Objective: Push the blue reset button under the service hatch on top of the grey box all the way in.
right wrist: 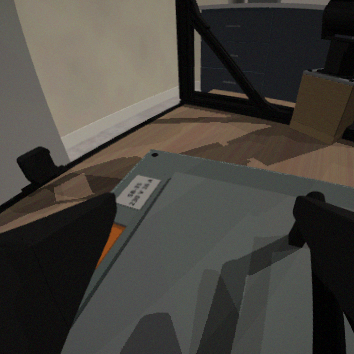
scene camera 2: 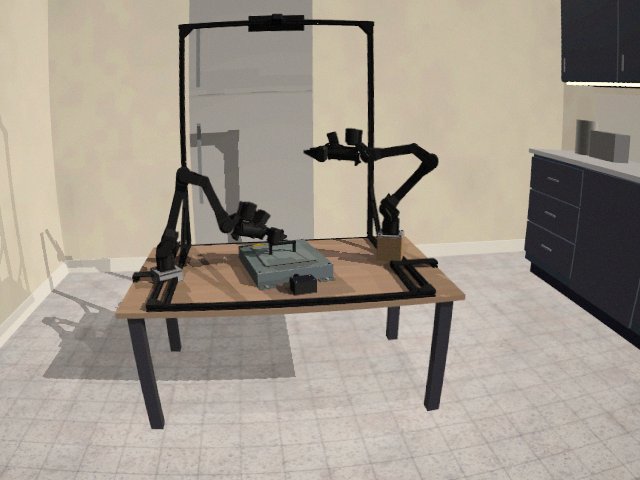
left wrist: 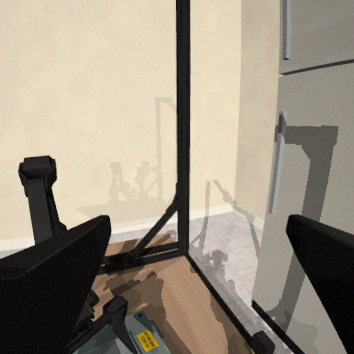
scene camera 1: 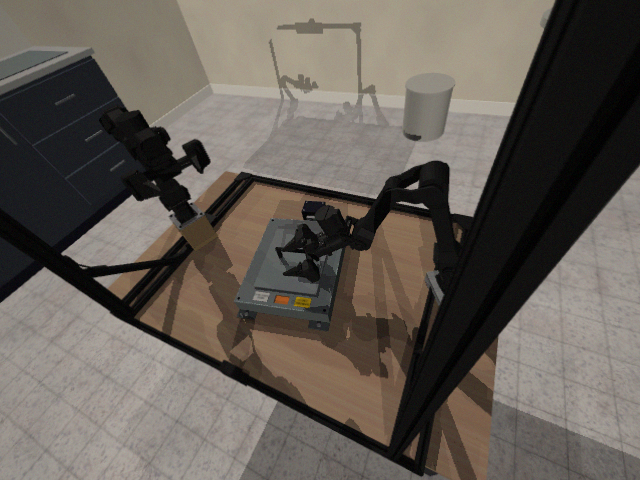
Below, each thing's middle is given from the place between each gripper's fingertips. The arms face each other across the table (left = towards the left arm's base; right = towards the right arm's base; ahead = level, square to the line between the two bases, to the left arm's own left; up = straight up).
My right hand is 6 cm short of the service hatch [scene camera 1: 270, 276] and 4 cm above it.
Right now my left hand is 370 mm above the service hatch, 130 mm to the left of it and 120 mm short of it.
